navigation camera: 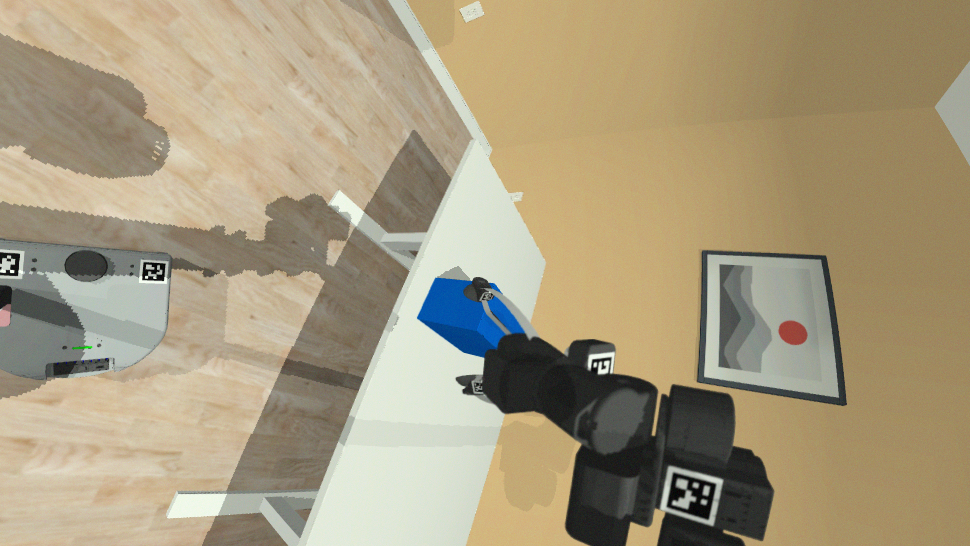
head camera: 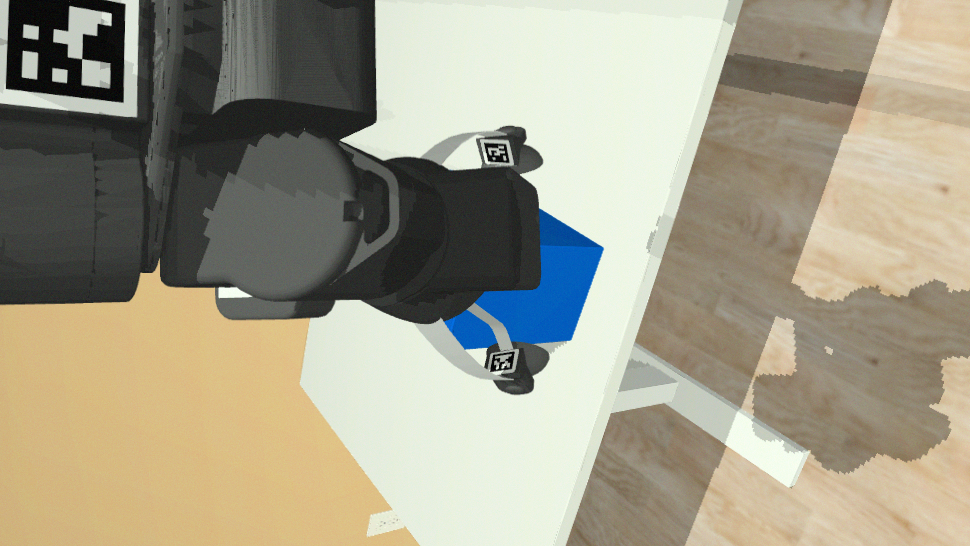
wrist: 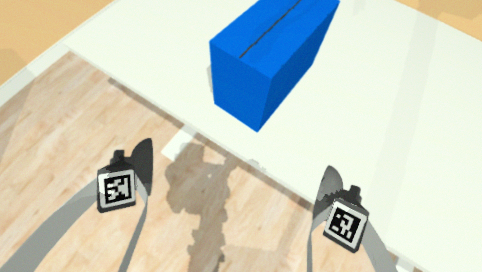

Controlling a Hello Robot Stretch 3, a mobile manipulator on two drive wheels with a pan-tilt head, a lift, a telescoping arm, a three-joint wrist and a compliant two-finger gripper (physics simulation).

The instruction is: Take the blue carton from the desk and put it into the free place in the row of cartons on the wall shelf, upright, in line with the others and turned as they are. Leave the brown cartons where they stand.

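Where they show: gripper, fingertip midpoint: (navigation camera: 469, 333) (wrist: 236, 171); robot's base, origin of the base link: (navigation camera: 87, 264).
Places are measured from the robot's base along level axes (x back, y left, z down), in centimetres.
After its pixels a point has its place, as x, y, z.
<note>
The blue carton (head camera: 568, 293) @[0.4, -59.4, -75.3] (navigation camera: 450, 306) @[1.3, -58.9, -80.6] (wrist: 239, 86) @[0.6, -59.3, -83.6] stands on the white desk (head camera: 441, 434) @[-19.8, -90.7, -72.0] (navigation camera: 400, 491) @[51.3, -54.8, -72.0] (wrist: 360, 135) @[28.2, -59.8, -72.0]. A dark seam runs along its top in the wrist view, and one narrow end faces the desk's front edge. My gripper (head camera: 532, 257) @[2.4, -38.9, -99.7] (navigation camera: 471, 337) @[2.4, -38.9, -99.7] (wrist: 236, 171) @[2.4, -38.9, -99.7] is open and empty. In the wrist view the carton is beyond the fingertips, towards the top of the picture, not between them. In the head camera view my wrist and gripper body hide part of the carton. The wall shelf and the brown cartons do not show in these views.
A framed picture (navigation camera: 773, 325) @[2.0, -136.6, -165.0] hangs on the tan wall (head camera: 169, 420) @[-21.7, -149.8, -97.4] (navigation camera: 610, 203) @[-50.4, -162.9, -98.3] behind the desk. A white desk foot (head camera: 767, 440) (navigation camera: 352, 213) juts out over the wooden floor. My base (navigation camera: 128, 305) @[9.0, -8.3, -16.0] stands on the floor in front of the desk.
</note>
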